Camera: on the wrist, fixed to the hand. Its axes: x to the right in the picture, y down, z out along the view.
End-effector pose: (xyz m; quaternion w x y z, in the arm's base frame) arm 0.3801 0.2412 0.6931 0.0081 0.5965 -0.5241 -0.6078
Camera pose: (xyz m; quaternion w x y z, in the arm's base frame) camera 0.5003 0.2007 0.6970 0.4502 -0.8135 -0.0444 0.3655
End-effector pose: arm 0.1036 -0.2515 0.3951 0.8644 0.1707 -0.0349 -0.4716
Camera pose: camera 0.0798 -0.2382 0.2712 0.2360 0.2098 0.1094 -0.9425
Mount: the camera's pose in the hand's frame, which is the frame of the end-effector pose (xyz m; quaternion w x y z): -0.0117 -0.0532 -0.1146 0.6805 0.0566 0.0409 -0.7294
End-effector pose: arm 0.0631 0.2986 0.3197 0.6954 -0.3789 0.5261 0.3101
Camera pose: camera 0.0474 0.1727 0.3234 0.6993 -0.6149 0.1276 -0.3415
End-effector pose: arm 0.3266 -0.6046 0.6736 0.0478 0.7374 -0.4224 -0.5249
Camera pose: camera 0.4493 -0.6055 0.7058 0.3748 -0.8341 -0.2227 0.3380
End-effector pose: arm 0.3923 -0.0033 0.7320 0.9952 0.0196 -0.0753 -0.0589
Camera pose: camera 0.3922 -0.0512 0.6145 0.6363 0.1270 0.0004 -0.7609
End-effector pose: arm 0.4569 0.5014 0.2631 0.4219 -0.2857 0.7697 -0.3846
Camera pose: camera 0.3690 0.5218 0.3523 0.0087 0.7162 -0.3109 0.6247
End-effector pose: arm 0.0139 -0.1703 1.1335 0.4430 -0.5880 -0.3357 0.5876
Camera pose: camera 0.1329 -0.1752 1.1773 0.7771 -0.1542 -0.6060 0.0717
